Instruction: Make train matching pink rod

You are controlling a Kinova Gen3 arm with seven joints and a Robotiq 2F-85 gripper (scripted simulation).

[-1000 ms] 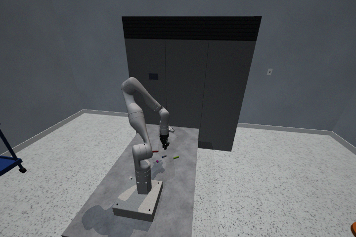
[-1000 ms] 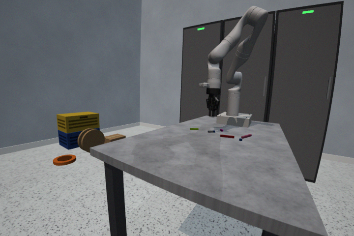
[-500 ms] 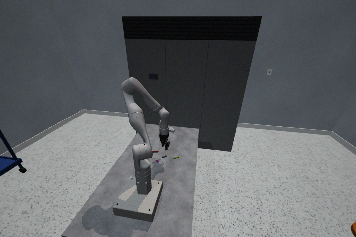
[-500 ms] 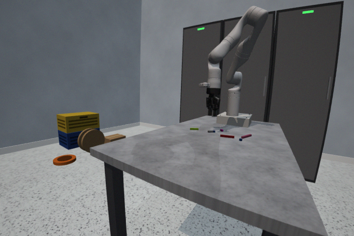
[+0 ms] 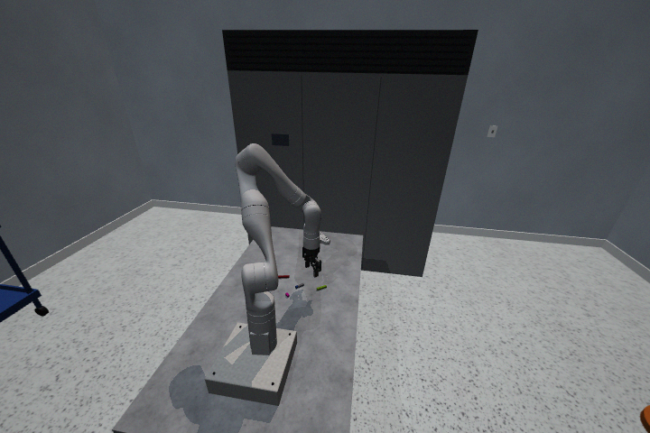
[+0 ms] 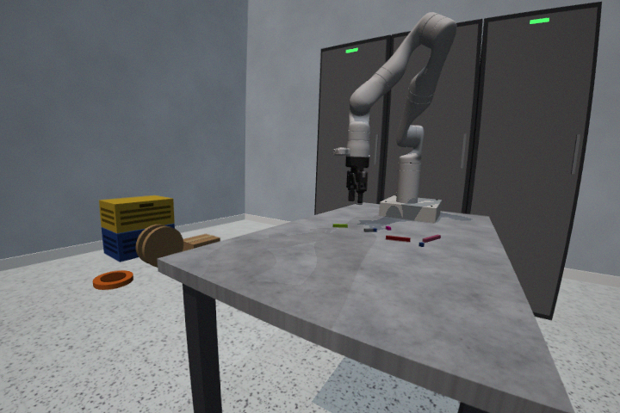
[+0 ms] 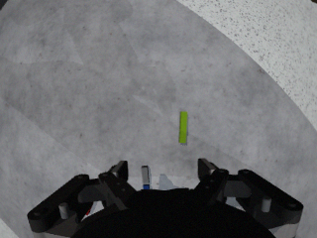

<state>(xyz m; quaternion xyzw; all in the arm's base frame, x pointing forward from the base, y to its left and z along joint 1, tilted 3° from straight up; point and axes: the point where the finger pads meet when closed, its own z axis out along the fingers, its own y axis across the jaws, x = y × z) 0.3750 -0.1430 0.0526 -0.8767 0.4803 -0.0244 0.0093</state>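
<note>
The lime rod is 1 cm behind my hand, 5 cm to the right of it and 10 cm below it. The rest, counted from my hand: magenta rod: 7 cm behind, 11 cm to the left, 10 cm below; then red rod: 6 cm ahead, 15 cm to the left, 10 cm below; then grey rod: 5 cm to the left, 10 cm below.
</note>
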